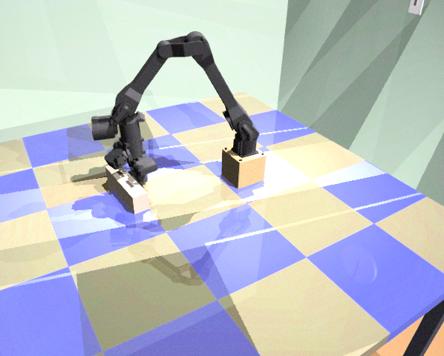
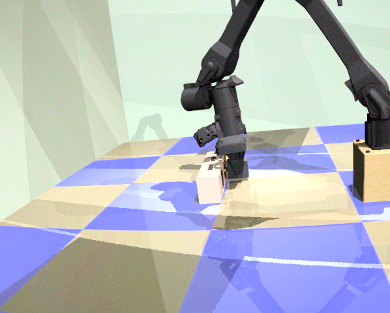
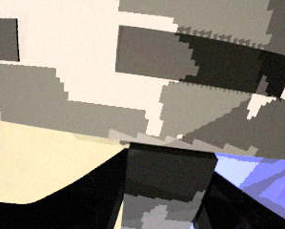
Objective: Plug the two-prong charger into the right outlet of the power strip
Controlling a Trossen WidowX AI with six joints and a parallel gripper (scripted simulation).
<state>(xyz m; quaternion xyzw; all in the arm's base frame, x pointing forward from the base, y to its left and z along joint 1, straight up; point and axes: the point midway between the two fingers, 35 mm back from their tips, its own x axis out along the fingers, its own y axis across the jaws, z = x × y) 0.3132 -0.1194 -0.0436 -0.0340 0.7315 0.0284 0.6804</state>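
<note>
Right now the black two-prong charger is 20 mm ahead of my gripper tip and 10 mm above it.
</note>
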